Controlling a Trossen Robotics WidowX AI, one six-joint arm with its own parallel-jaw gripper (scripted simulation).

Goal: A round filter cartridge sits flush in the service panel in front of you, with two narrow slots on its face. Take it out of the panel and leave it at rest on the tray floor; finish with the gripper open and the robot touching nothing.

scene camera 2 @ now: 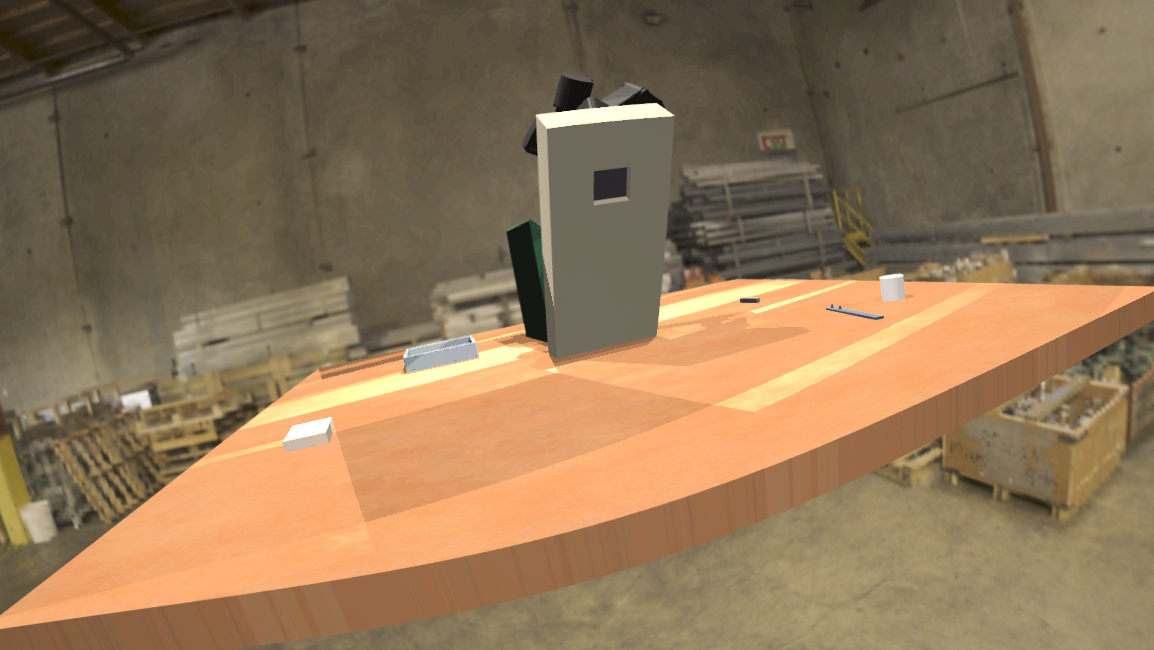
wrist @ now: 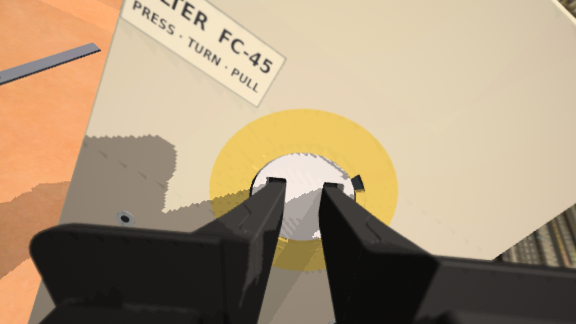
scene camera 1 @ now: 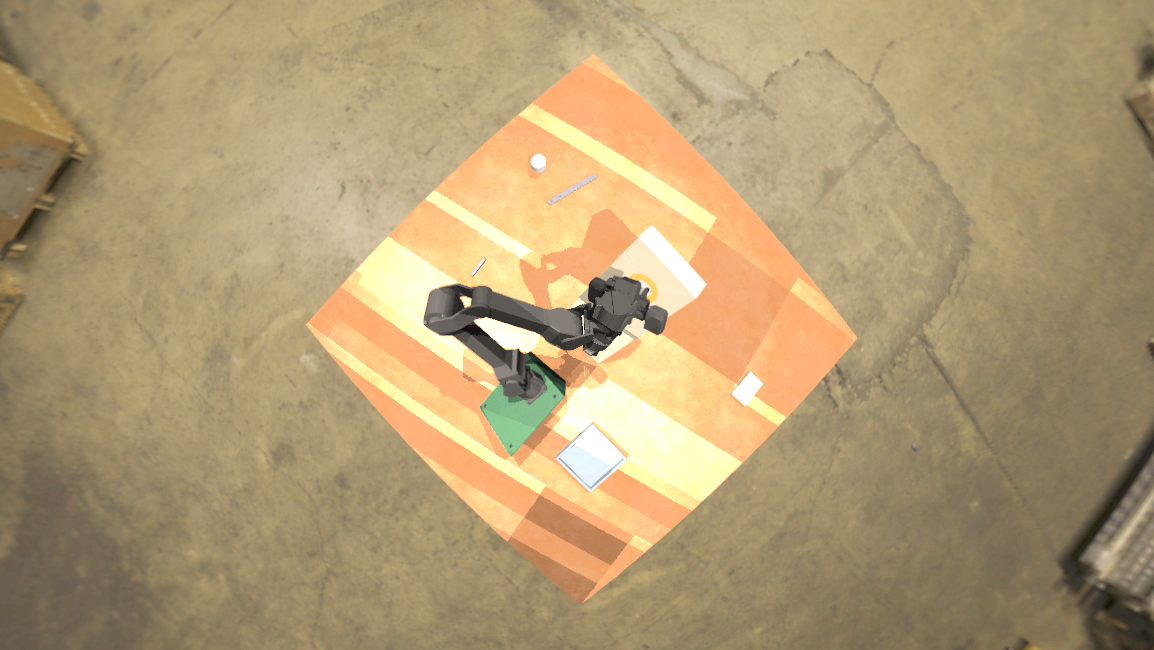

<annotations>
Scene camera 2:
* service panel
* white block
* tray
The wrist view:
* gripper
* round white filter cartridge
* service panel
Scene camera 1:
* gripper
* service panel
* tray
</annotations>
